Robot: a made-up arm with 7 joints.
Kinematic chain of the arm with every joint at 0, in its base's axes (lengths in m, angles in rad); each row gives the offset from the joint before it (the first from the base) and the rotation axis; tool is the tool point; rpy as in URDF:
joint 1: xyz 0 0 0.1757 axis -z
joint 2: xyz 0 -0.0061 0.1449 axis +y
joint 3: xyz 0 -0.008 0.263 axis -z
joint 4: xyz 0 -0.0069 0.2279 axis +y
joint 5: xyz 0 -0.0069 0.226 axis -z
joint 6: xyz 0 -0.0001 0.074 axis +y
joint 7: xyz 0 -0.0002 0.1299 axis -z
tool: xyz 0 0 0 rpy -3.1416 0 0
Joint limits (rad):
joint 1: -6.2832..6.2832
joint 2: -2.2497..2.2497
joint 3: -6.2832..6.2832
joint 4: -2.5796..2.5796
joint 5: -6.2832..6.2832
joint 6: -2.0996..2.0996
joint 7: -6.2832..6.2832
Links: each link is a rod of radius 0.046 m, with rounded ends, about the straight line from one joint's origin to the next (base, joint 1, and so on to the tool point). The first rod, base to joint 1, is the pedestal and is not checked.
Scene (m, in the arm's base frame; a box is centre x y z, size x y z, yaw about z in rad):
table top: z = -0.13
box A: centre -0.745 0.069 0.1 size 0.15 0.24 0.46 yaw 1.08
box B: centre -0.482 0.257 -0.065 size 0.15 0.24 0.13 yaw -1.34
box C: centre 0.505 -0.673 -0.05 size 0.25 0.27 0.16 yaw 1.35
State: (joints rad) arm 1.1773 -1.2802 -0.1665 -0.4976 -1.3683 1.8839 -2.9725
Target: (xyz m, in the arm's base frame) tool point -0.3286 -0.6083 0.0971
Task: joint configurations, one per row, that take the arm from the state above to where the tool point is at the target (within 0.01 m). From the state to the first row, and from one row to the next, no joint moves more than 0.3 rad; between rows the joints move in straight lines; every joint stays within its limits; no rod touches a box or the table.
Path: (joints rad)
1: 0.9081 -1.2439 -0.2760 -0.5273 -1.3829 1.8281 -2.9725
2: 0.6389 -1.2076 -0.3855 -0.5569 -1.3974 1.7723 -2.9725
3: 0.3697 -1.1714 -0.4949 -0.5866 -1.4120 1.7165 -2.9725
4: 0.1005 -1.1351 -0.6044 -0.6163 -1.4265 1.6606 -2.9725
5: -0.1509 -1.2377 -0.6692 -0.6919 -1.4549 1.6409 -2.9725
6: -0.4024 -1.3403 -0.7341 -0.7675 -1.4833 1.6212 -2.9725
7: -0.6538 -1.4429 -0.7989 -0.8432 -1.5116 1.6014 -2.9725
8: -0.9052 -1.5455 -0.8637 -0.9188 -1.5400 1.5817 -2.9725

